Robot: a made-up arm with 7 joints. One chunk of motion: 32 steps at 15 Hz.
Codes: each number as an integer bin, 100 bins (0 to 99) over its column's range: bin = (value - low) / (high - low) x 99, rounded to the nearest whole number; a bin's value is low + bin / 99 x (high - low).
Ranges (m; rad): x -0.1..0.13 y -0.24..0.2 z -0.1..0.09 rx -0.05..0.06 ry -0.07..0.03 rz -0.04..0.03
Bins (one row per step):
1: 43 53 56 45 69 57
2: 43 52 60 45 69 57
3: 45 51 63 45 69 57
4: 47 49 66 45 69 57
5: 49 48 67 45 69 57
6: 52 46 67 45 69 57
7: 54 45 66 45 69 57
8: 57 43 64 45 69 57
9: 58 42 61 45 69 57
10: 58 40 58 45 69 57
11: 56 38 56 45 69 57
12: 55 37 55 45 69 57
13: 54 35 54 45 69 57
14: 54 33 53 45 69 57
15: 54 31 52 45 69 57
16: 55 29 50 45 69 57
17: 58 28 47 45 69 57
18: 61 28 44 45 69 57
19: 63 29 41 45 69 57
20: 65 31 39 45 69 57
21: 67 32 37 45 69 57
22: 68 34 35 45 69 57
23: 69 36 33 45 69 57
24: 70 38 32 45 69 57
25: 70 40 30 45 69 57
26: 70 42 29 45 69 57
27: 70 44 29 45 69 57
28: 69 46 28 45 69 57
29: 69 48 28 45 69 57
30: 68 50 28 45 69 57
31: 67 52 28 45 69 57
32: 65 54 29 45 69 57
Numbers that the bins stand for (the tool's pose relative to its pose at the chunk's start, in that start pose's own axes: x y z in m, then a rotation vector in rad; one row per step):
1: -0.0001 -0.0044 0.0075 0.0000 -0.0003 0.0003
2: -0.0001 -0.0089 0.0152 0.0000 -0.0003 0.0003
3: 0.0045 -0.0133 0.0209 0.0000 -0.0003 0.0003
4: 0.0092 -0.0222 0.0267 0.0000 -0.0003 0.0003
5: 0.0138 -0.0267 0.0286 0.0000 -0.0003 0.0003
6: 0.0208 -0.0356 0.0286 0.0000 -0.0003 0.0003
7: 0.0255 -0.0400 0.0267 0.0000 -0.0003 0.0003
8: 0.0324 -0.0489 0.0228 0.0000 -0.0003 0.0003
9: 0.0347 -0.0533 0.0171 0.0000 -0.0003 0.0003
10: 0.0347 -0.0622 0.0113 0.0000 -0.0003 0.0003
11: 0.0301 -0.0711 0.0075 0.0000 -0.0003 0.0003
12: 0.0278 -0.0756 0.0056 0.0000 -0.0003 0.0003
13: 0.0255 -0.0844 0.0036 0.0000 -0.0003 0.0003
14: 0.0255 -0.0933 0.0017 0.0000 -0.0003 0.0003
15: 0.0255 -0.1022 -0.0002 0.0000 -0.0003 0.0003
16: 0.0278 -0.1111 -0.0040 0.0000 -0.0003 0.0003
17: 0.0347 -0.1156 -0.0098 0.0000 -0.0003 0.0003
18: 0.0417 -0.1156 -0.0156 0.0000 -0.0003 0.0003
19: 0.0464 -0.1111 -0.0213 0.0000 -0.0003 0.0003
20: 0.0510 -0.1022 -0.0252 0.0000 -0.0003 0.0003
21: 0.0557 -0.0978 -0.0290 0.0000 -0.0003 0.0003
22: 0.0580 -0.0889 -0.0328 0.0000 -0.0003 0.0003
23: 0.0603 -0.0800 -0.0367 0.0000 -0.0003 0.0003
24: 0.0626 -0.0711 -0.0386 0.0000 -0.0003 0.0003
25: 0.0626 -0.0622 -0.0424 0.0000 -0.0003 0.0003
26: 0.0626 -0.0533 -0.0443 0.0000 -0.0003 0.0003
27: 0.0626 -0.0444 -0.0443 0.0000 -0.0003 0.0003
28: 0.0603 -0.0356 -0.0463 0.0000 -0.0003 0.0003
29: 0.0603 -0.0267 -0.0463 0.0000 -0.0003 0.0003
30: 0.0580 -0.0178 -0.0463 0.0000 -0.0003 0.0003
31: 0.0557 -0.0089 -0.0463 0.0000 -0.0003 0.0003
32: 0.0510 0.0000 -0.0443 0.0000 -0.0003 0.0003

